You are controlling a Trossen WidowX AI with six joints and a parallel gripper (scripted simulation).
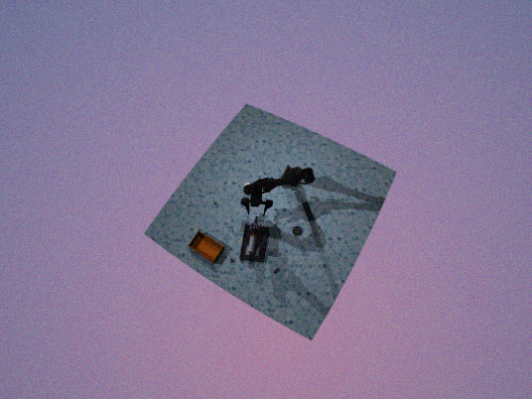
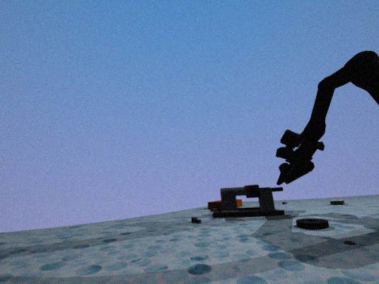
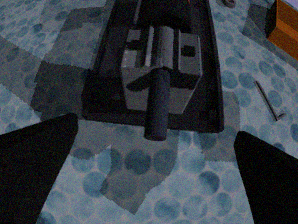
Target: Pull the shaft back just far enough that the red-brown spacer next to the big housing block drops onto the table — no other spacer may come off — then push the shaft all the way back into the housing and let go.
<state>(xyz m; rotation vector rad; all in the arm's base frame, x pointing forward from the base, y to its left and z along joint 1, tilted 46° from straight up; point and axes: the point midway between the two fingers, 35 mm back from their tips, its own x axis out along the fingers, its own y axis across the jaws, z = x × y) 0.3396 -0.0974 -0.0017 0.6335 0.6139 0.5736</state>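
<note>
My gripper tip is 8 cm short of the dark shaft, 2 cm to the right of it and 2 cm above it. Round my gripper tip: thin dark rod: 11 cm ahead, 13 cm to the right, 10 cm below; then dark disc: 4 cm behind, 25 cm to the left, 9 cm below; then orange tray: 29 cm ahead, 22 cm to the right, 9 cm below.
</note>
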